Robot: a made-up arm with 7 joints.
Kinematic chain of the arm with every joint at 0, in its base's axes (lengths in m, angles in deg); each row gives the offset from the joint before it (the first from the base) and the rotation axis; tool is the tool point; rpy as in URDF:
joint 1: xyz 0 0 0.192 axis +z
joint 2: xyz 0 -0.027 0.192 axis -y
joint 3: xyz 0 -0.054 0.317 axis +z
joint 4: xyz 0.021 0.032 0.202 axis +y
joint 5: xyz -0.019 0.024 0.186 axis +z
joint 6: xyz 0 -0.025 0.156 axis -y
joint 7: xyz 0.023 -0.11 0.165 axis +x
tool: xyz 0 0 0 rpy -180 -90 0
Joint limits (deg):
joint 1: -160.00..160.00
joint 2: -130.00..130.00
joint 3: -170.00..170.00
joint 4: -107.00..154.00
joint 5: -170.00..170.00
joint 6: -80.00..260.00
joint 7: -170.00..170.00
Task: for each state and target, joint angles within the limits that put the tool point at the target. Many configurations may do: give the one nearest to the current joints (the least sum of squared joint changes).
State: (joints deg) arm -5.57 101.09 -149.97 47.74 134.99 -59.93 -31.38
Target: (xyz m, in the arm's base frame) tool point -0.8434 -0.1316 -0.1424
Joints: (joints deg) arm -18.80 117.48 -156.40 33.75 143.12 -43.12 -31.38
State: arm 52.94 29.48 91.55 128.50 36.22 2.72 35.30
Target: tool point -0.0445 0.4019 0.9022
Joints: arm 34.72 12.71 63.58 94.27 25.29 15.78 35.30
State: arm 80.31 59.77 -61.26 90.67 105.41 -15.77 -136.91
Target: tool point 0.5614 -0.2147 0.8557
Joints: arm 93.05 58.93 -74.38 86.29 103.98 -11.21 -136.91
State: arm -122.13 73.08 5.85 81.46 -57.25 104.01 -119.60
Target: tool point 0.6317 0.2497 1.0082
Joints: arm -151.34 62.08 9.82 62.89 -58.12 84.25 -119.60
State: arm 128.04 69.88 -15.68 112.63 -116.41 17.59 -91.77
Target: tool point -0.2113 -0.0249 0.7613
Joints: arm 127.49 46.73 12.37 142.45 -127.64 27.61 -91.77
